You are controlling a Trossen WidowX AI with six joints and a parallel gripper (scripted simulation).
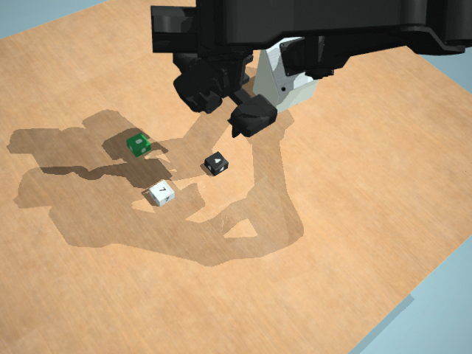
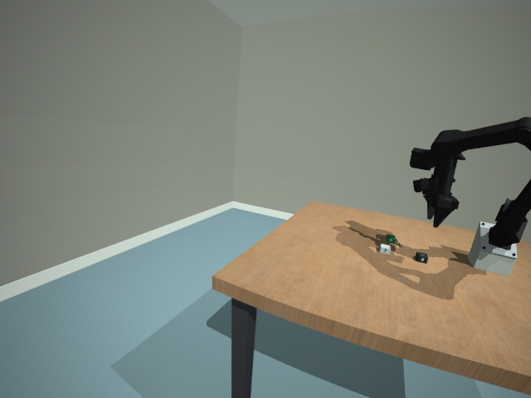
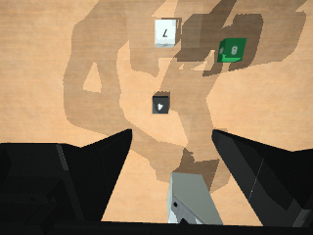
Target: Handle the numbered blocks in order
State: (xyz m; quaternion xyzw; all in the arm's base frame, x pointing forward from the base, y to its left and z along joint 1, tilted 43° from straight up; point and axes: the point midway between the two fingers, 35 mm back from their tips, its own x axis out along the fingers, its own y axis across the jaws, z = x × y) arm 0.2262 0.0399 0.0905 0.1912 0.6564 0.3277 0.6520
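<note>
Right now the white block is 120 mm ahead of my gripper tip, 20 mm to the left of it and 120 mm below it. Also, from my gripper tip: green block: 110 mm ahead, 90 mm to the right, 120 mm below.
</note>
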